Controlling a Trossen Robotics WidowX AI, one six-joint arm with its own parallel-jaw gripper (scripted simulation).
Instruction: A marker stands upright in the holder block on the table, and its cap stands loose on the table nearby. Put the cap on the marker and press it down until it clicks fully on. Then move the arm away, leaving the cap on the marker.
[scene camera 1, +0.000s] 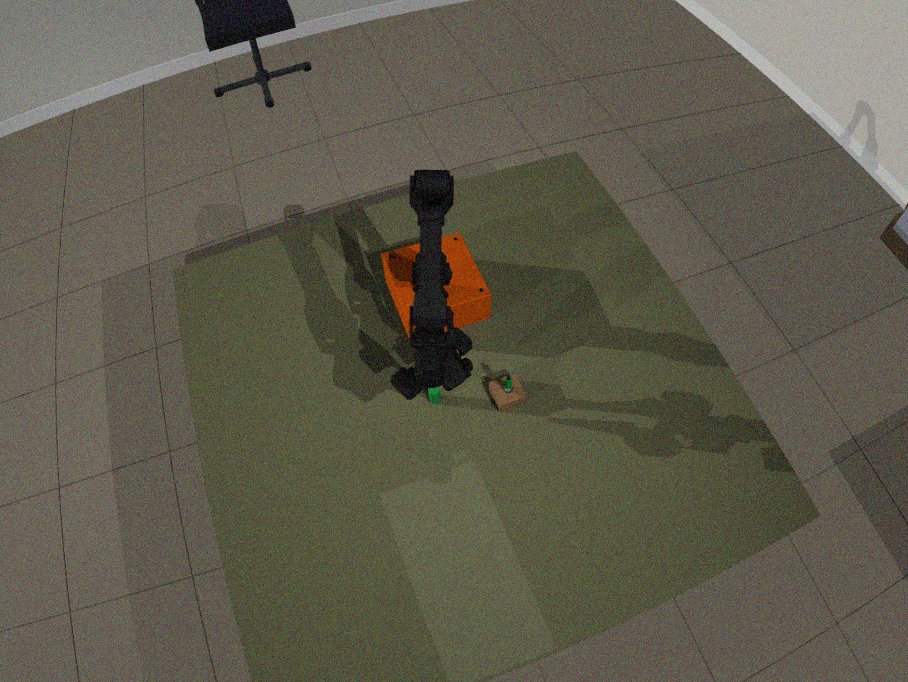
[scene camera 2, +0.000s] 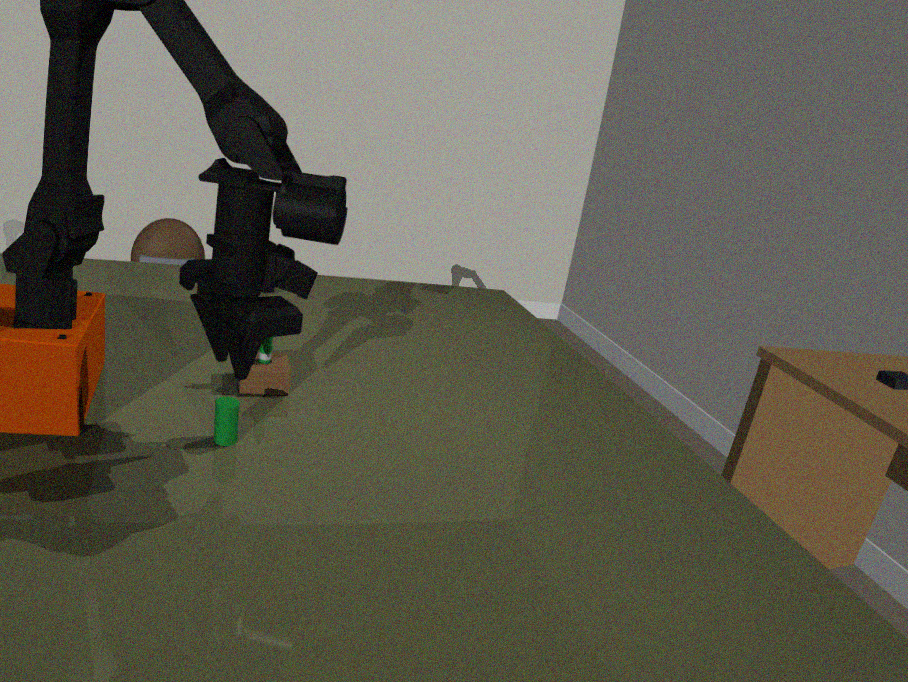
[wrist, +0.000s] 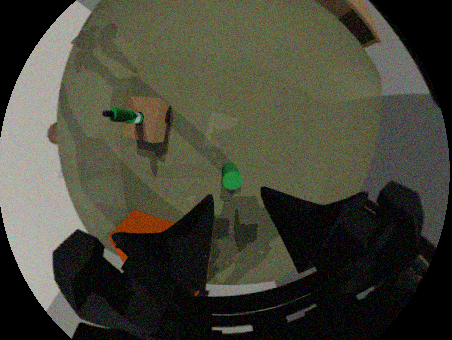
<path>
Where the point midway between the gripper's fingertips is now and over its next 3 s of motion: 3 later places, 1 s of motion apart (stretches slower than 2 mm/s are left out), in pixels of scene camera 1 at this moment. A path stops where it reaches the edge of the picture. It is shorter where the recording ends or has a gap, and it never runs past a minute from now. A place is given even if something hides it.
My gripper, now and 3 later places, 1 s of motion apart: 433, 381; 434, 392; 434, 395; 433, 383
</path>
